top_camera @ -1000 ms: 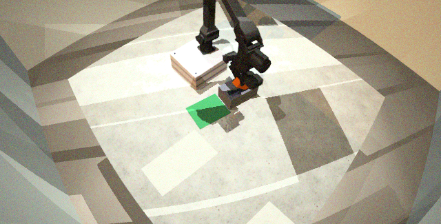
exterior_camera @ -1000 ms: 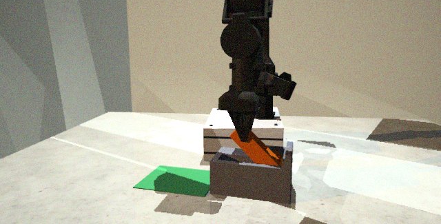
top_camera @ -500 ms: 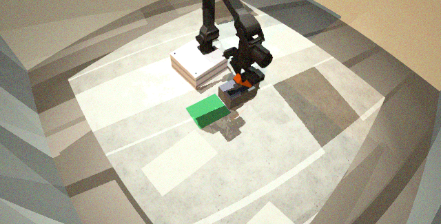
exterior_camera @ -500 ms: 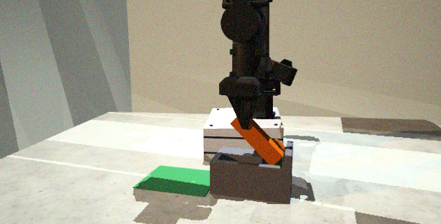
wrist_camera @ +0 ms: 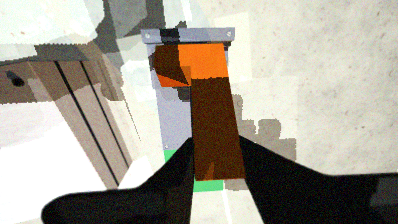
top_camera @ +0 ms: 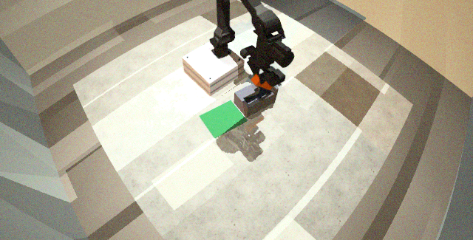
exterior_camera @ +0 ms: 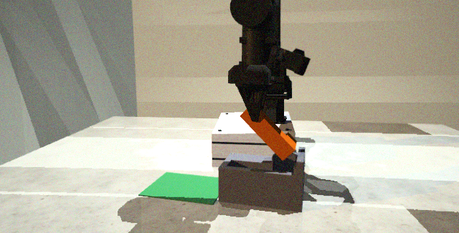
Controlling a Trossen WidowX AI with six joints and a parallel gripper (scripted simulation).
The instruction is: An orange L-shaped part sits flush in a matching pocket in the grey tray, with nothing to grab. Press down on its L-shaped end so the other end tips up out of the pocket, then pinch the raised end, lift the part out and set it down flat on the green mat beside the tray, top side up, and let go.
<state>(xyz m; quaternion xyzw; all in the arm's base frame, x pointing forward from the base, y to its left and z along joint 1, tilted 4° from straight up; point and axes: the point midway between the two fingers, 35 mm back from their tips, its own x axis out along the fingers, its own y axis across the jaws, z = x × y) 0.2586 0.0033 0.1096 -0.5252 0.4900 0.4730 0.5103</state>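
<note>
My gripper tip is 20 mm past the green mat, 140 mm to the left of it and 170 mm above it. Also, from my gripper tip: orange L-shaped part (10 mm behind, 30 mm to the left, 30 mm below).
</note>
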